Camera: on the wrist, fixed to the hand. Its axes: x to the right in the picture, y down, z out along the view.
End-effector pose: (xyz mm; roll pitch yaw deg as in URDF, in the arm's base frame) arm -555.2 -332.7 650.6 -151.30 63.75 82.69
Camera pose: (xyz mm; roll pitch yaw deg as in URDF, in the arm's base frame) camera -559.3 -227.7 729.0 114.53 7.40 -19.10
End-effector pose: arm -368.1 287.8 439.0 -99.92 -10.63 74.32
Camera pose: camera -293.7 224.0 526.2 -154.43 62.51 9.00
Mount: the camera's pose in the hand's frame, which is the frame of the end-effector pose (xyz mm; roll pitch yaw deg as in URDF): -24.5 -76.6 -103.6 -1.53 14.88 88.47
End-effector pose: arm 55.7 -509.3 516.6 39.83 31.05 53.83
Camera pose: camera -1.9 -575.4 419.0 32.91 -20.36 129.03
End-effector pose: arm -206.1 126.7 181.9 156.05 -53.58 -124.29
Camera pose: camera -76.5 117.9 199.9 -121.33 -23.14 113.58
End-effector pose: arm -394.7 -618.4 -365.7 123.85 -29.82 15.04
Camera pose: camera -445.8 -498.9 -383.0 -121.78 -56.41 -129.00
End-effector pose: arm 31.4 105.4 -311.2 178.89 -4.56 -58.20
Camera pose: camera 81.0 174.5 -211.4 -176.82 -16.06 -147.97
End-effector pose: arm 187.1 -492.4 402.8 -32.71 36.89 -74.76
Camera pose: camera 58.5 -478.6 380.9 46.18 37.29 47.31
